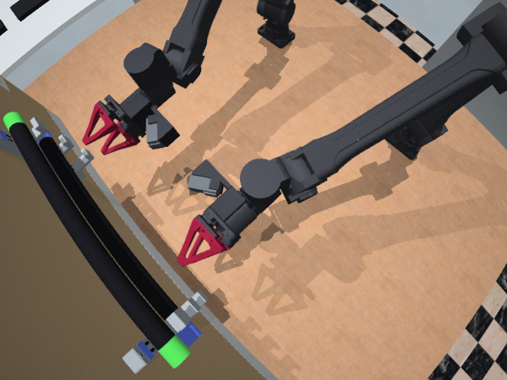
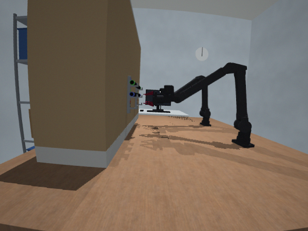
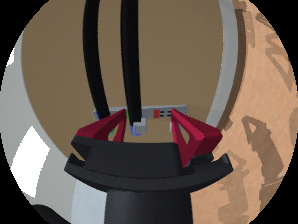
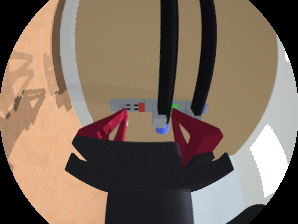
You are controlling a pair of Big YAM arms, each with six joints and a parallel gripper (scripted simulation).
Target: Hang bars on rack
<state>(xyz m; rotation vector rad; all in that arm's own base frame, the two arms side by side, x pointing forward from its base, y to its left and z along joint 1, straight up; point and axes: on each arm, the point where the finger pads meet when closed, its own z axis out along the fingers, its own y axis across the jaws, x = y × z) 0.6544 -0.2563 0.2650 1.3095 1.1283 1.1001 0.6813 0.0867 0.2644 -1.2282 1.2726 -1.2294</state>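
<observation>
My left hand is 70 mm short of the blue-ended bar, 150 mm to the left of it and 30 mm below it. Round my left hand: brown wall (260 mm ahead, 130 mm to the right, 180 mm above); then green-ended bar (70 mm ahead, 140 mm to the right, 100 mm above).
The blue-ended bar is 80 mm ahead of my right hand, 150 mm to the left of it and 30 mm above it. The rest, counted from my right hand: brown wall (260 mm ahead, 170 mm to the left, 190 mm above); green-ended bar (80 mm ahead, 160 mm to the left, 100 mm above).
</observation>
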